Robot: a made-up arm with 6 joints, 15 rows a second.
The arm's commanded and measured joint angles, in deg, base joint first. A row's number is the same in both.
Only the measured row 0 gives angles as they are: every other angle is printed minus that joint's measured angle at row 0.
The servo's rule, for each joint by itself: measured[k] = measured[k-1] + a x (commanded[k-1-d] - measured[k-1]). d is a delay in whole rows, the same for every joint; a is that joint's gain. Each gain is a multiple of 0.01, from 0.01 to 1. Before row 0 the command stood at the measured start. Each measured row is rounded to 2 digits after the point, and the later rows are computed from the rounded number. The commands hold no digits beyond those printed.
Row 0, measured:
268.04 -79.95 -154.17 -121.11 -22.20 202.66
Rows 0 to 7, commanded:
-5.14 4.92 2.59 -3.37 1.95 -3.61
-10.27 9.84 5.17 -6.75 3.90 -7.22
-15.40 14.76 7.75 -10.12 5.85 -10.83
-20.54 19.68 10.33 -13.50 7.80 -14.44
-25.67 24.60 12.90 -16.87 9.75 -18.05
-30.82 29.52 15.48 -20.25 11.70 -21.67
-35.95 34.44 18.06 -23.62 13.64 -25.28
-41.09 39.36 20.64 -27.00 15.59 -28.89
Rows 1 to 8, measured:
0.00 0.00 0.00 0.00 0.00 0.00
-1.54 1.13 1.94 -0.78 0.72 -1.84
-4.16 3.13 4.36 -2.15 1.90 -4.58
-7.53 5.80 6.90 -3.98 3.36 -7.77
-11.43 8.99 9.47 -6.17 5.00 -11.17
-15.70 12.58 12.04 -8.63 6.76 -14.68
-20.24 16.48 14.62 -11.30 8.59 -18.24
-24.95 20.61 17.20 -14.13 10.46 -21.83
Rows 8 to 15, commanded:
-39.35 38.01 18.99 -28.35 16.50 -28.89
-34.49 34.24 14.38 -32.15 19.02 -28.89
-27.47 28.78 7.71 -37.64 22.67 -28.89
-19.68 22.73 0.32 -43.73 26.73 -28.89
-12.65 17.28 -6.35 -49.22 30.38 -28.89
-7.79 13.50 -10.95 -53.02 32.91 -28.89
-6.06 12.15 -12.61 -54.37 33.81 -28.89
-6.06 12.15 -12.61 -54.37 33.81 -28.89
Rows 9 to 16, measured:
-29.79 24.92 19.78 -17.09 12.36 -25.43
-32.66 27.93 19.19 -19.68 13.89 -27.19
-33.21 29.38 15.58 -22.55 15.79 -28.06
-31.49 29.24 9.68 -26.02 18.34 -28.48
-27.95 27.74 2.66 -30.09 21.44 -28.69
-23.36 25.33 -4.10 -34.49 24.75 -28.79
-18.69 22.61 -9.24 -38.75 27.77 -28.84
-14.90 20.20 -11.77 -42.34 30.00 -28.87

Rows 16 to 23, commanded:
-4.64 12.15 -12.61 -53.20 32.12 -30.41
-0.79 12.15 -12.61 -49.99 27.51 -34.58
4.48 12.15 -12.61 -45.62 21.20 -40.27
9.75 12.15 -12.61 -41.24 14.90 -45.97
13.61 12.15 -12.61 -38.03 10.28 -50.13
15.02 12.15 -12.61 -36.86 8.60 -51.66
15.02 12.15 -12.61 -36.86 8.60 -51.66
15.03 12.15 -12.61 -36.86 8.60 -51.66
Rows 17 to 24, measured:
-12.25 18.35 -12.40 -45.11 31.41 -28.88
-9.97 16.92 -12.56 -46.97 31.67 -29.66
-7.22 15.82 -12.60 -47.66 30.13 -32.17
-3.71 14.98 -12.61 -47.19 26.83 -36.30
0.33 14.33 -12.61 -45.82 22.42 -41.23
4.31 13.83 -12.61 -44.03 17.93 -45.77
7.52 13.44 -12.61 -42.38 14.48 -48.77
9.77 13.14 -12.61 -41.11 12.30 -50.24

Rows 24 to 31, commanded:
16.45 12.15 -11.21 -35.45 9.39 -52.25
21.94 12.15 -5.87 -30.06 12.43 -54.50
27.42 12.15 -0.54 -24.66 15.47 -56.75
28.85 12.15 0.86 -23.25 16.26 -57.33
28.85 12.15 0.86 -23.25 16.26 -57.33
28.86 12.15 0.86 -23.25 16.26 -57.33
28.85 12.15 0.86 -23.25 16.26 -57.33
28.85 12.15 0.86 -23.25 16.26 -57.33
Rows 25 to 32, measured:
11.35 12.91 -12.61 -40.13 10.93 -50.96
12.88 12.74 -11.56 -39.05 10.36 -51.62
15.60 12.60 -7.29 -36.98 11.13 -53.09
19.15 12.50 -2.23 -34.15 12.74 -54.96
22.06 12.42 0.09 -31.64 14.04 -56.17
24.10 12.36 0.67 -29.71 14.86 -56.76
25.53 12.31 0.81 -28.22 15.38 -57.05
26.53 12.27 0.85 -27.08 15.71 -57.19

